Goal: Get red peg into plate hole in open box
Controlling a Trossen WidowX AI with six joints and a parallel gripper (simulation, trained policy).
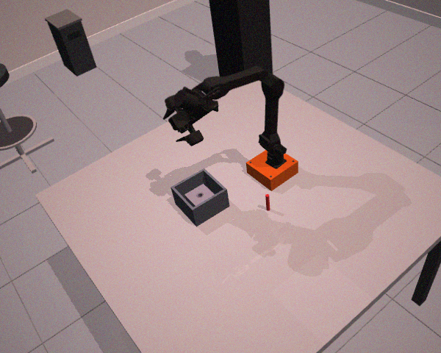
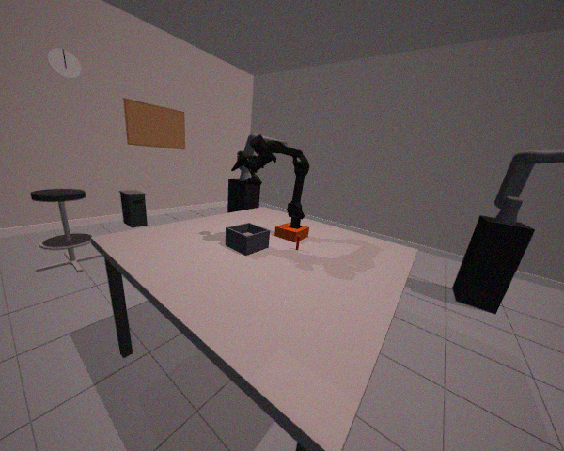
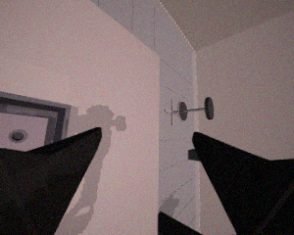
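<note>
Right now my gripper tip is 310 mm to the right of the red peg, 300 mm above it and 170 mm past it. The rest, counted from my gripper tip: dark grey box: 320 mm below, 90 mm to the left, 10 mm behind.
</note>
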